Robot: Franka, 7 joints.
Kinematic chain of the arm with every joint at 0, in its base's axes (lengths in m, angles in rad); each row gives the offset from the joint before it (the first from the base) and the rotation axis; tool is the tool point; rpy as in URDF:
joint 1: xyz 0 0 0.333 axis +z
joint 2: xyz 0 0 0 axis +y
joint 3: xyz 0 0 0.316 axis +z
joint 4: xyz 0.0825 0 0 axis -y
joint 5: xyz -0.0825 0 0.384 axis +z
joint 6: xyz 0 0 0 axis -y
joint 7: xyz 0.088 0 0 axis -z
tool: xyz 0 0 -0.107 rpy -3.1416 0 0
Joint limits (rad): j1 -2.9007..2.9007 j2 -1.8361..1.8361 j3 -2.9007..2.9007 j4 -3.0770..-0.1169 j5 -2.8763..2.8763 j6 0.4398..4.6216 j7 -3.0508..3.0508
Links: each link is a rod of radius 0.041 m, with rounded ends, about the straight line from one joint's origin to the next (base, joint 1, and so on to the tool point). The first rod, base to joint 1, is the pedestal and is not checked.
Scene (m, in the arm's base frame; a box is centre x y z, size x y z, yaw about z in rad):
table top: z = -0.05
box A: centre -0.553 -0.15 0.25 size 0.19 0.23 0.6 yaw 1
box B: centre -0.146 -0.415 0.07 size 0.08 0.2 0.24 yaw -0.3
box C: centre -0.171 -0.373 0 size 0.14 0.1 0.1 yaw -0.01
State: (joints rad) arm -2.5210 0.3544 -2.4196 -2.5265 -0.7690 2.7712 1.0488
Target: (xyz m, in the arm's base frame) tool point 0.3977 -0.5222 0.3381
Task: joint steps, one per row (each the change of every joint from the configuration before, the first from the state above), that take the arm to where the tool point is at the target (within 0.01 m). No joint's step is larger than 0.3 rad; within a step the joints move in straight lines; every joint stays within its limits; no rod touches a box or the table.
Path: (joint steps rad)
1: 0.2673 0.1423 0.0224 0.1849 0.2207 0.0228 -0.1527
2: 0.2673 0.1423 0.0223 0.1848 0.2207 0.0228 -0.1528
3: 0.2673 0.1424 0.0224 0.1849 0.2208 0.0228 -0.1527
4: 0.2673 0.1423 0.0223 0.1849 0.2207 0.0227 -0.1528
5: 0.1610 -0.0763 0.2908 -0.0232 -0.1619 0.0389 0.1018
6: 0.1610 -0.0764 0.2907 -0.0232 -0.1618 0.0388 0.1019
7: 0.1610 -0.0763 0.2908 -0.0232 -0.1619 0.0389 0.1018
8: 0.1611 -0.0763 0.2907 -0.0233 -0.1619 0.0388 0.1018
9: 0.1610 -0.0763 0.2907 -0.0232 -0.1618 0.0388 0.1019
10: 0.1610 -0.0764 0.2908 -0.0232 -0.1619 0.0389 0.1018

